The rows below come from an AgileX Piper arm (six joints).
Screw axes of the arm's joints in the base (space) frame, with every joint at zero. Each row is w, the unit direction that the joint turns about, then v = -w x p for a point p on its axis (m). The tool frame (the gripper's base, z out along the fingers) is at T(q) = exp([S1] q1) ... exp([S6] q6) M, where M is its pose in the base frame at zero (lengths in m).
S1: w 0 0 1 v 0 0 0
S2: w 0 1 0 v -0.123 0 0
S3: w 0 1 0 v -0.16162 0 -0.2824
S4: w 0.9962 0 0.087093 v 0 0.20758 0
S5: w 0 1 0 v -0.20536 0 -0.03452
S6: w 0.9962 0 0.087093 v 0 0.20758 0
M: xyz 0.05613 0 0.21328 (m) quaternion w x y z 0.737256 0 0.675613 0
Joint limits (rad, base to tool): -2.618..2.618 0..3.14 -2.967..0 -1.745..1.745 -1.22..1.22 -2.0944..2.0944
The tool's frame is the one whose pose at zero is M.
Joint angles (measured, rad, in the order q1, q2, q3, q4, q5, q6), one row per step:
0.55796, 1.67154, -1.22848, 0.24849, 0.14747, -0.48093
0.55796, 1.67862, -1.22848, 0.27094, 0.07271, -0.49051
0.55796, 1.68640, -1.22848, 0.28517, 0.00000, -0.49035
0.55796, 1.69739, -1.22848, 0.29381, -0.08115, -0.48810
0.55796, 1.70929, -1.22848, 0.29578, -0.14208, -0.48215
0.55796, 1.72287, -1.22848, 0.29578, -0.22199, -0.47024
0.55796, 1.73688, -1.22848, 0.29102, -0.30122, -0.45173
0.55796, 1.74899, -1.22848, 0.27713, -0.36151, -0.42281
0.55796, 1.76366, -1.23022, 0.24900, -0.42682, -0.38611
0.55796, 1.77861, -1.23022, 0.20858, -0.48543, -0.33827
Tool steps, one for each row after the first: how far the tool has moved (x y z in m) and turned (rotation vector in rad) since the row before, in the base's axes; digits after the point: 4 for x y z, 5 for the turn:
0.0044, 0.0009, 0.0031, 0.03948, -0.05250, -0.02156
0.0042, 0.0005, 0.0028, 0.03821, -0.04940, -0.02379
0.0047, 0.0004, 0.0023, 0.03677, -0.05581, -0.02546
0.0038, 0.0005, 0.0003, 0.02539, -0.03908, -0.01878
0.0044, 0.0003, 0.0013, 0.03575, -0.05253, -0.02412
0.0040, 0.0002, 0.0011, 0.03741, -0.05117, -0.02206
0.0028, 0.0005, 0.0004, 0.03326, -0.03629, -0.01274
0.0029, 0.0012, 0.0005, 0.03169, -0.04363, -0.00551
0.0021, 0.0019, -0.0007, 0.02946, -0.03689, 0.00539

